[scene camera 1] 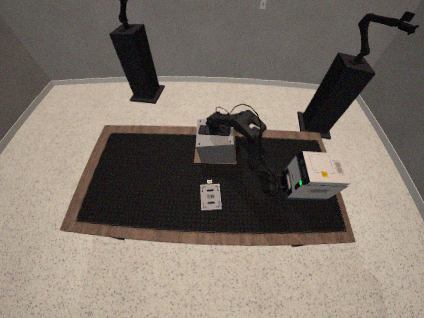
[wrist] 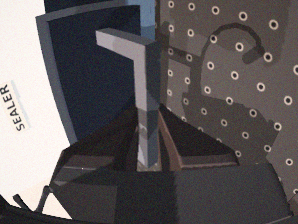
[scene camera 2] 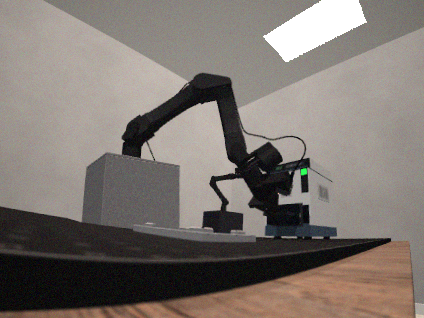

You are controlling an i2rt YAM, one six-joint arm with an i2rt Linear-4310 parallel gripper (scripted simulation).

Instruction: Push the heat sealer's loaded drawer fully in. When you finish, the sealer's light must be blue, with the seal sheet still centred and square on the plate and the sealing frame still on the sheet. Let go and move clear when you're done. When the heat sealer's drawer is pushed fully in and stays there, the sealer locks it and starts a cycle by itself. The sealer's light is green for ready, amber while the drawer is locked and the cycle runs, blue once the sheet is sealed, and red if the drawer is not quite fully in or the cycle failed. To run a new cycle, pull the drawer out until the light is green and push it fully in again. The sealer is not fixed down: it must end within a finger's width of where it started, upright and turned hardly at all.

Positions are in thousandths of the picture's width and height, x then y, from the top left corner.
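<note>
White heat sealer (scene camera 1: 751, 555), visible. The gripper (wrist: 498, 498), visible.
</note>
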